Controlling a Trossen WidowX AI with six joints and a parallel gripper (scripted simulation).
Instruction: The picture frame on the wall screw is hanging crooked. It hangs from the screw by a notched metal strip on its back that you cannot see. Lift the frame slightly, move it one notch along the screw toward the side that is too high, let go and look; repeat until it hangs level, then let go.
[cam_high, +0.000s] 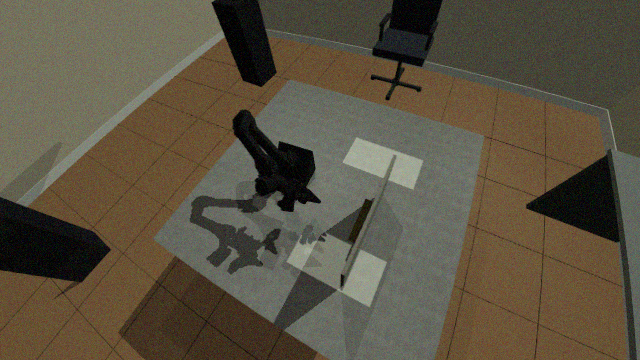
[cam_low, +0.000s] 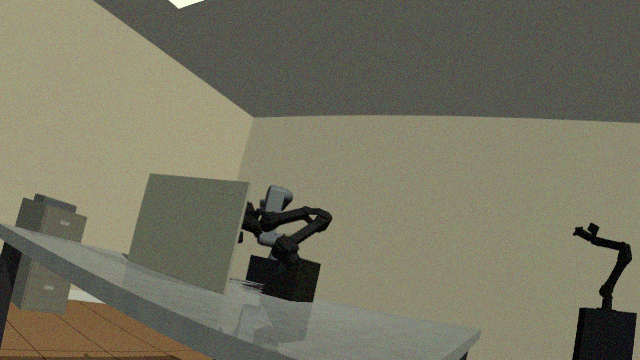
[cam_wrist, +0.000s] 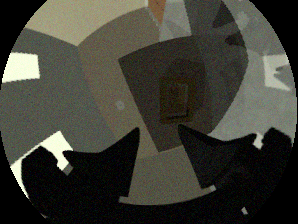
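The picture frame lies 17 cm ahead of my gripper tip, 8 cm below it and 3 cm to the left of it. Round my gripper tip: thin upright wall panel 18 cm ahead, 9 cm below, 4 cm to the left.
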